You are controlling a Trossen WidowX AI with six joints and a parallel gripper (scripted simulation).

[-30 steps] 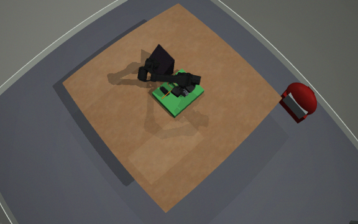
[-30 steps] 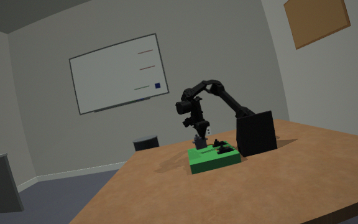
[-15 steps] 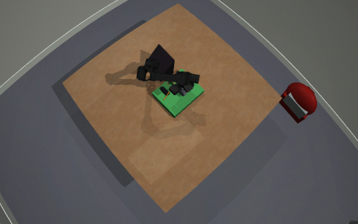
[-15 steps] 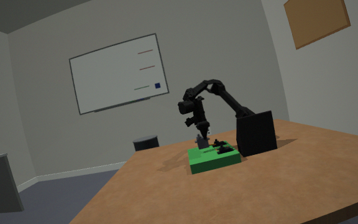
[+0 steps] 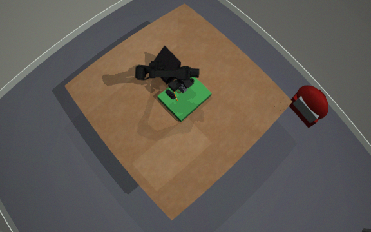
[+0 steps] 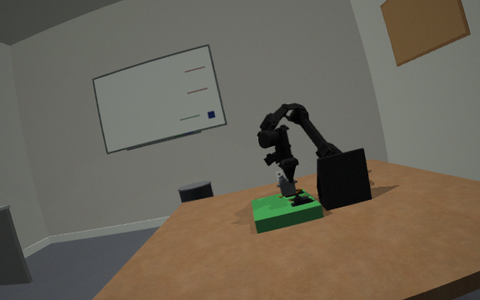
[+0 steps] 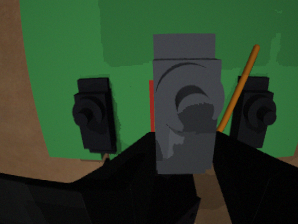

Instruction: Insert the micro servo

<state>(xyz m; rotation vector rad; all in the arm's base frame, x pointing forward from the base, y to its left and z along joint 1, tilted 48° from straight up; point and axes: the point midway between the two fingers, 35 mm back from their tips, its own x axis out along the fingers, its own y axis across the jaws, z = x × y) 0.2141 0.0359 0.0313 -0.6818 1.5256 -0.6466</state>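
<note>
My gripper tip is 90 mm short of the green deck and 100 mm above it.
</note>
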